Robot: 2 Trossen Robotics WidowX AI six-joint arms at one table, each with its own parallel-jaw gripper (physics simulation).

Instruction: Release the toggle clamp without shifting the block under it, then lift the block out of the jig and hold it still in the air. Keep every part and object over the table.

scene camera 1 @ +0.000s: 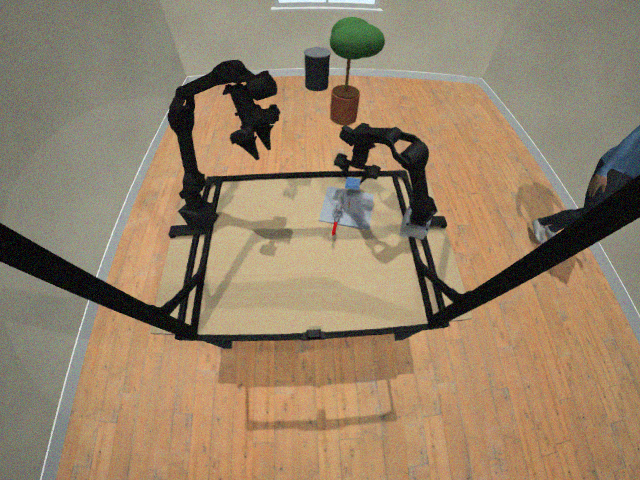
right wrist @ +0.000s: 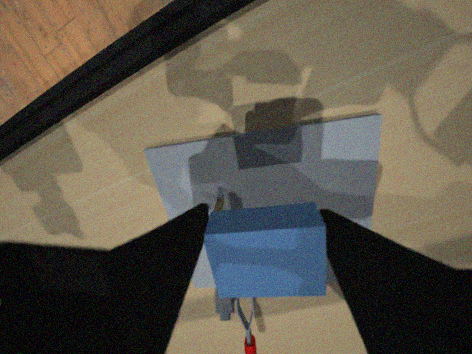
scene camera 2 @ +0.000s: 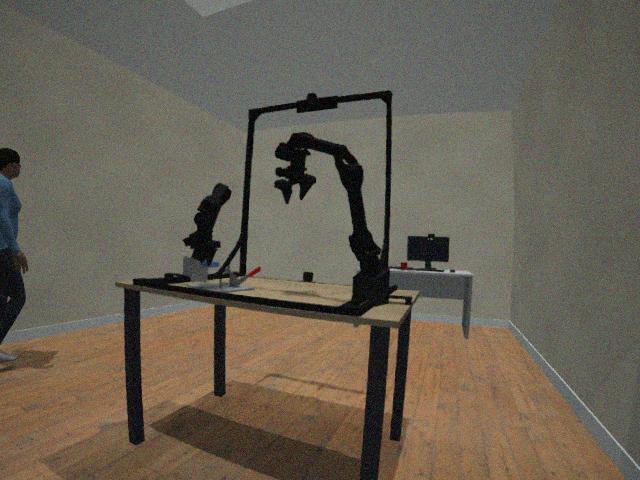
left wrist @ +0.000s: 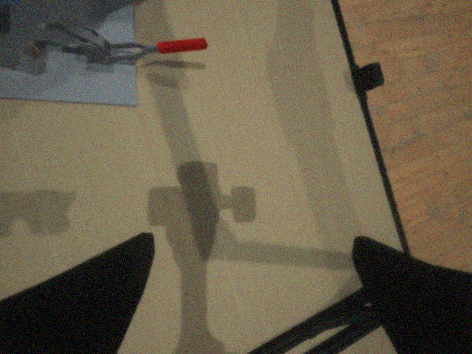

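Seen in the pictures: left gripper, fingertip midpoint: [scene camera 1: 263, 154] [scene camera 2: 294, 202] [left wrist: 253, 244]; right gripper, fingertip midpoint: [scene camera 1: 353, 180] [right wrist: 262, 214] [scene camera 2: 205, 265]; left arm's base, origin of the base link: [scene camera 1: 195, 206] [scene camera 2: 371, 273]; right arm's base, origin of the base link: [scene camera 1: 419, 217] [scene camera 2: 195, 260].
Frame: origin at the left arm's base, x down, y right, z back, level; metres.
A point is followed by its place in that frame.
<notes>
The blue block [scene camera 1: 352, 182] {x -0.005, y -0.295, z -0.591 m} [scene camera 2: 210, 264] [right wrist: 267, 262] {x -0.005, y -0.303, z -0.594 m} is between the fingers of my right gripper [scene camera 1: 353, 177] {x 0.011, y -0.322, z -0.592 m} [right wrist: 262, 214] {x 0.011, y -0.322, z -0.592 m}, which is shut on it. It is held in the air above the jig, apart from the pale blue-grey jig plate [scene camera 1: 328, 206] {x 0.102, y -0.223, z -0.510 m} [scene camera 2: 227, 288] {x 0.102, y -0.251, z -0.531 m} [left wrist: 115, 85] {x 0.102, y -0.173, z -0.518 m} [right wrist: 350, 137] {x 0.102, y -0.337, z -0.671 m}. The toggle clamp's red handle [scene camera 1: 334, 227] {x 0.030, y -0.077, z -0.569 m} [scene camera 2: 253, 271] {x 0.038, y -0.090, z -0.565 m} [left wrist: 182, 45] {x 0.032, y -0.080, z -0.565 m} [right wrist: 250, 345] {x 0.049, y -0.114, z -0.569 m} points away from the plate and slopes upward. The clamp's arm shows partly in the left wrist view. My left gripper [scene camera 1: 263, 153] {x -0.265, y -0.091, z -0.320 m} [scene camera 2: 294, 199] {x -0.265, y -0.091, z -0.320 m} [left wrist: 253, 244] {x -0.265, y -0.091, z -0.320 m} is open and empty, high up, away from the jig.
The wooden table [scene camera 1: 310, 268] {x 0.110, y 0.080, z -0.518 m} is edged by a black frame [scene camera 1: 305, 176] {x 0.104, y -0.370, z -0.357 m}. A grey box [scene camera 1: 415, 227] {x 0.028, y -0.170, z -0.883 m} [scene camera 2: 194, 268] {x 0.045, y -0.242, z -0.841 m} stands by the right arm's base. Black posts rise at the table's near corners in scene camera 1. A person [scene camera 1: 610, 180] [scene camera 2: 7, 222] stands beyond the table.
</notes>
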